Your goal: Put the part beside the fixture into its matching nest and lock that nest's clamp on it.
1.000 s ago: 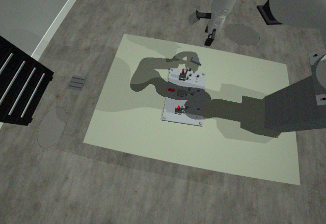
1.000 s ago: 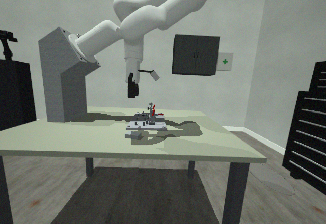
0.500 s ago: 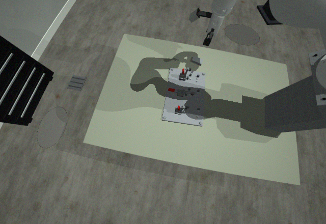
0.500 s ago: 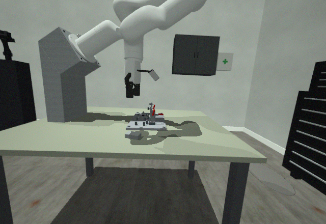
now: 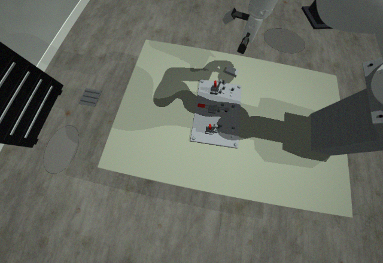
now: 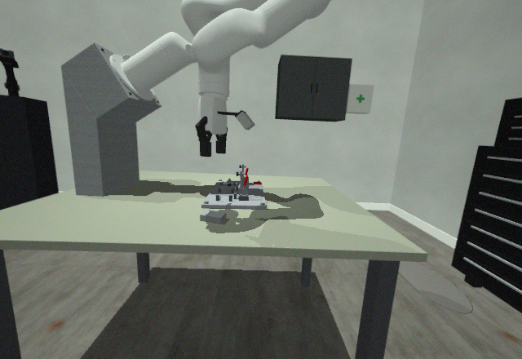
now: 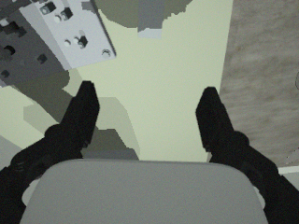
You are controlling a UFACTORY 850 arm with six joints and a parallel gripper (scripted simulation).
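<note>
My gripper is now 20 cm above the grey block part. From my hand the other things lie so: grey fixture plate 13 cm ahead, 23 cm to the left, 21 cm below.
</note>
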